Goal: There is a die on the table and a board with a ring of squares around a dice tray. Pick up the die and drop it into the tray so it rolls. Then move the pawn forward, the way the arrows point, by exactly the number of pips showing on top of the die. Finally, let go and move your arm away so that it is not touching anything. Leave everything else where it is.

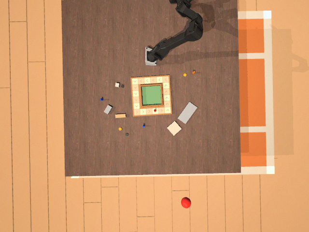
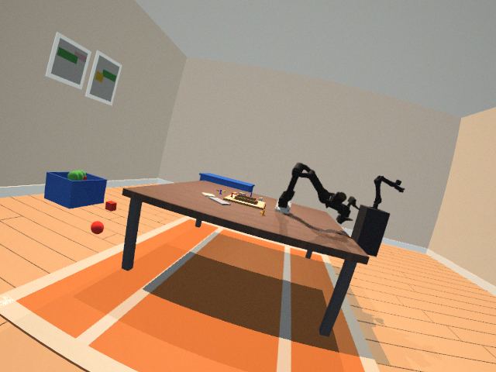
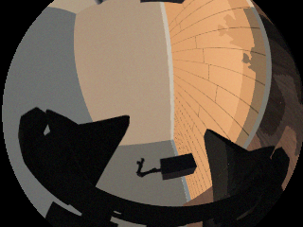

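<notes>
My gripper tip is 670 mm short of the white die, 420 mm to the left of it and 110 mm above it. Round my gripper tip: orange pawn: 590 mm ahead, 140 mm to the left, 110 mm below; red pawn: 860 mm ahead, 150 mm to the right, 100 mm below; green dice tray: 750 mm ahead, 170 mm to the right, 120 mm below.
</notes>
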